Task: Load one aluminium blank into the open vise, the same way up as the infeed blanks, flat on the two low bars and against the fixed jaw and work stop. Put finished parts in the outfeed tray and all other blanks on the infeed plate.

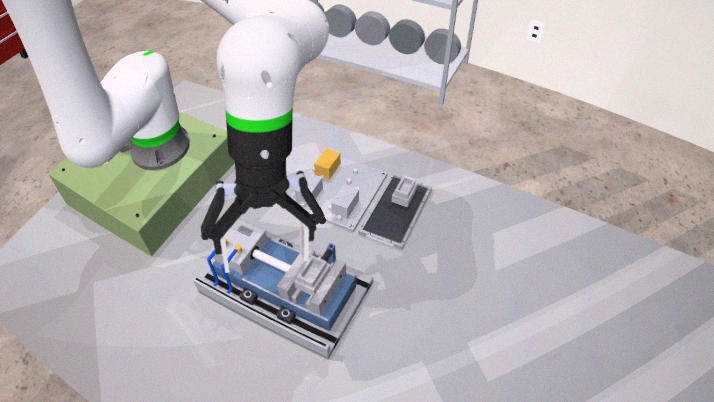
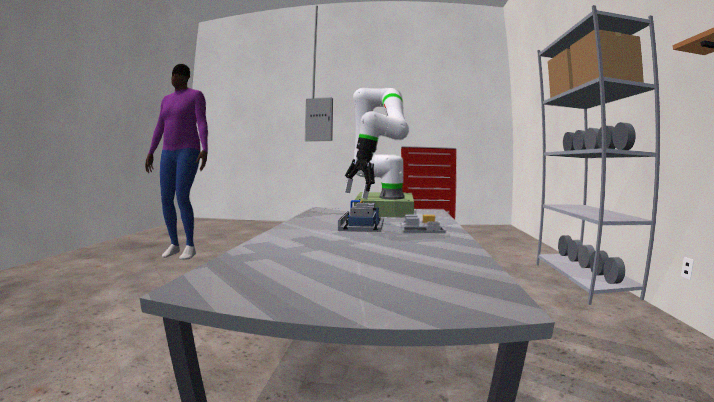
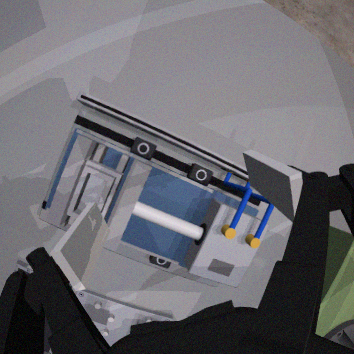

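Pixels of known places: gripper, fingertip midpoint: (image 1: 265, 260) (image 2: 355, 195) (image 3: 172, 193); arm's base at its link origin: (image 1: 160, 147) (image 2: 392, 197).
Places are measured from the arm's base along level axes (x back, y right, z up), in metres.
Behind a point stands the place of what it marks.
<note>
My gripper (image 1: 265, 261) {x -0.420, y 0.197, z 0.046 m} (image 2: 357, 192) {x -0.420, y 0.197, z 0.046 m} (image 3: 172, 193) {x -0.420, y 0.197, z 0.046 m} is open and empty, its fingers pointing down above the blue-bodied vise (image 1: 272, 247) {x -0.378, y 0.118, z -0.039 m} (image 2: 363, 220) {x -0.550, y 0.155, z -0.053 m} (image 3: 170, 182) {x -0.414, y 0.198, z -0.038 m}. A grey part with a rectangular pocket on top (image 1: 314, 274) {x -0.494, y 0.163, z 0.002 m} (image 3: 98, 184) {x -0.487, y 0.174, z 0.003 m} sits between the vise jaws, pocket up. One finger hangs near this part, the other near the blue hoses. A similar pocketed part (image 1: 404, 191) (image 2: 411, 220) stands in the dark-floored outfeed tray (image 1: 392, 220) {x -0.558, y -0.080, z -0.092 m}. Two grey blanks (image 1: 345, 202) {x -0.457, y -0.058, z -0.054 m} (image 1: 311, 190) {x -0.375, y -0.061, z -0.055 m} stand on the infeed plate (image 1: 371, 184) {x -0.478, y -0.160, z -0.090 m}; the finger partly covers the left one. Contact with the vise bars and stop cannot be told.
An orange block (image 1: 327, 163) {x -0.371, y -0.151, z -0.054 m} (image 2: 429, 218) {x -0.384, y -0.167, z -0.067 m} stands at the back of the infeed plate. Two blue hoses (image 1: 227, 270) (image 3: 243, 207) {x -0.337, y 0.203, z 0.012 m} with yellow fittings rise at the vise's end. The green robot base (image 1: 145, 220) {x -0.109, y 0.189, z -0.008 m} is beside it. A person (image 2: 182, 120) stands left of the table.
</note>
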